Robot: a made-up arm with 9 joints. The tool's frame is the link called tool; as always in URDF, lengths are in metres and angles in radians. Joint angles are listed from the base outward.
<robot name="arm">
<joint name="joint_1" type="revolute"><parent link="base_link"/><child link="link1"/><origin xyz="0.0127 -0.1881 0.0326" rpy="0 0 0"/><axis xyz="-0.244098 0.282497 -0.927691"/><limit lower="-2.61" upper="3"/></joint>
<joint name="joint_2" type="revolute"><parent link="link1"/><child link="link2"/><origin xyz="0.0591 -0.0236 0.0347" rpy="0 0 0"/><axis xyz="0.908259 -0.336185 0.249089"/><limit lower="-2.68" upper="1.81"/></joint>
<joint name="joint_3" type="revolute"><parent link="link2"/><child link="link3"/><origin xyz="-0.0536 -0.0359 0.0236" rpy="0 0 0"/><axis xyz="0 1 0"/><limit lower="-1.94" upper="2.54"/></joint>
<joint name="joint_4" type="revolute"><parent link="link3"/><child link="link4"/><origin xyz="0.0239 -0.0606 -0.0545" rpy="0 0 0"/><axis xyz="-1 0 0"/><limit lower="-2.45" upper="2.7"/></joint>
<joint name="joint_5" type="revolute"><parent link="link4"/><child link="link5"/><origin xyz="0.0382 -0.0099 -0.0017" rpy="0 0 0"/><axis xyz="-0.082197 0.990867 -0.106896"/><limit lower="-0.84" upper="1.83"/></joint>
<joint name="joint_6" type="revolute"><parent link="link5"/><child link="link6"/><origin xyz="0.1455 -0.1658 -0.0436" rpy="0 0 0"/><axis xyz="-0.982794 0.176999 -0.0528"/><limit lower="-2.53" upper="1.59"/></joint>
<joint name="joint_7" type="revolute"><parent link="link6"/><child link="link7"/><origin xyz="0.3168 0.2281 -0.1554" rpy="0 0 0"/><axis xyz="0 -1 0"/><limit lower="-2.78" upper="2.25"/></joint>
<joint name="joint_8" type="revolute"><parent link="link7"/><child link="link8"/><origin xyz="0.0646 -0.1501 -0.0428" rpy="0 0 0"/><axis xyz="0 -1 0"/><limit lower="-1.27" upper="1.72"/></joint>
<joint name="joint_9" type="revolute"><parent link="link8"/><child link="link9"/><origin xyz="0.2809 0.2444 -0.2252" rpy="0 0 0"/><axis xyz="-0.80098 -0.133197 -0.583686"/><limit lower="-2.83" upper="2.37"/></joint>
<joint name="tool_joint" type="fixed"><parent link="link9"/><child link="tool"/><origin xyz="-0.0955 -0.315 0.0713" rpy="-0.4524 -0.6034 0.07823"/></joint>
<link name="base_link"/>
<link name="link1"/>
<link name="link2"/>
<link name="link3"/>
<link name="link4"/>
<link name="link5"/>
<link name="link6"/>
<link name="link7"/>
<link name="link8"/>
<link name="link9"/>
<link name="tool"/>
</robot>
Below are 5 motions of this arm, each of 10 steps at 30 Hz.
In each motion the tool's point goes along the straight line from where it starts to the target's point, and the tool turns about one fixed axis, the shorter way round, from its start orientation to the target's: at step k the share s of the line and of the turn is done. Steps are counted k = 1, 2, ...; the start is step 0. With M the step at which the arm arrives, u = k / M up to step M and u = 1 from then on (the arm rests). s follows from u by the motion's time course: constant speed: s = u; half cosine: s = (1 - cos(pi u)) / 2; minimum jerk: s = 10 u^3 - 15 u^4 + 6 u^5.
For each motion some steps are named. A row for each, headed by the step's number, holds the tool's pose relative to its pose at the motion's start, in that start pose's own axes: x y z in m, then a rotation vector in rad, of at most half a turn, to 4 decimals.
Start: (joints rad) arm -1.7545 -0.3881 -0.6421 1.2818 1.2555 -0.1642 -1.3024 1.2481 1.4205
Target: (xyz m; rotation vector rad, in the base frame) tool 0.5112 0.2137 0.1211 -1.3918 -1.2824 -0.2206
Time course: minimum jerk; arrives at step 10
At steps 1, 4, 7, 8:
1: 0.0000 -0.0017 0.0012 0.0066 -0.0021 0.0007
4: 0.0000 -0.0635 0.0462 0.2463 -0.0779 0.0266
7: 0.0001 -0.1675 0.1218 0.6494 -0.2054 0.0702
8: 0.0001 -0.1886 0.1371 0.7310 -0.2312 0.0791

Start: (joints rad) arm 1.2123 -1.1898 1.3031 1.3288 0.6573 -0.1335 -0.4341 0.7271 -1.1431
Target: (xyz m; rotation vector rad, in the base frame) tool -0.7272 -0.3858 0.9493 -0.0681 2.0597 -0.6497
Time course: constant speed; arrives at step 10
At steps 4, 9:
4: 0.1204 0.0276 0.0812 -0.0765 -0.2316 0.1369
9: 0.2709 0.0621 0.1827 -0.1721 -0.5211 0.3080

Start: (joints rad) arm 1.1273 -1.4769 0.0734 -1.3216 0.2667 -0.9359 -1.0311 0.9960 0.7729
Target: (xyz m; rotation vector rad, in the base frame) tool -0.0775 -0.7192 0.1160 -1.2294 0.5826 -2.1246
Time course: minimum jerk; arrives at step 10
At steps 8, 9, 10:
8: 0.0471 -0.1196 0.0410 -0.2043 -0.0439 -0.1265
9: 0.0495 -0.1259 0.0432 -0.2150 -0.0462 -0.1331
10: 0.0500 -0.1270 0.0436 -0.2168 -0.0466 -0.1342

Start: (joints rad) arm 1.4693 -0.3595 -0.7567 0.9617 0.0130 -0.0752 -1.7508 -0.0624 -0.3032
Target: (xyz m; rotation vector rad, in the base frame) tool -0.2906 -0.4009 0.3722 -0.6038 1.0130 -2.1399
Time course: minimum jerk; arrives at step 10
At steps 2, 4, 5, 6, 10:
2: -0.0072 0.0034 -0.0030 0.0261 0.0044 0.0077
4: -0.0394 0.0185 -0.0164 0.1433 0.0239 0.0424
5: -0.0621 0.0291 -0.0259 0.2257 0.0376 0.0668
6: -0.0848 0.0397 -0.0353 0.3082 0.0513 0.0912
10: -0.1242 0.0581 -0.0518 0.4515 0.0751 0.1335

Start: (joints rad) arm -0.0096 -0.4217 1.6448 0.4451 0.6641 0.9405 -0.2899 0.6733 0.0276
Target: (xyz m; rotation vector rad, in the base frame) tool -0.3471 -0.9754 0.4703 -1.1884 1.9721 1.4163
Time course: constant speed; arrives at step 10
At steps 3, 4, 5, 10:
3: -0.1056 0.0252 0.0425 0.0023 0.1815 -0.0063
4: -0.1409 0.0336 0.0567 0.0031 0.2420 -0.0084
5: -0.1761 0.0420 0.0708 0.0039 0.3025 -0.0105
10: -0.3521 0.0840 0.1417 0.0078 0.6050 -0.0210

